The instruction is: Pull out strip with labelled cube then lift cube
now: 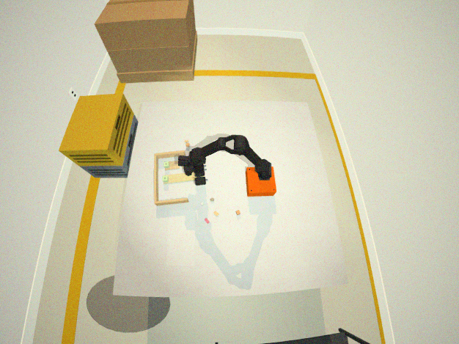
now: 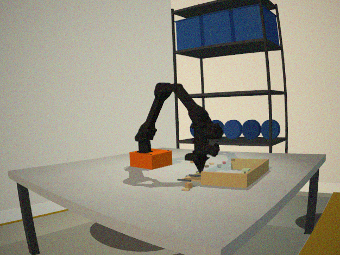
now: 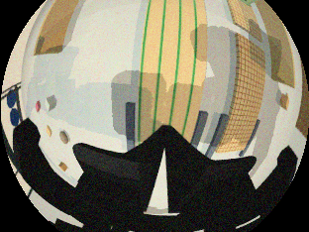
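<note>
My gripper tip is now 100 mm short of the strip and 20 mm to the right of it.
</note>
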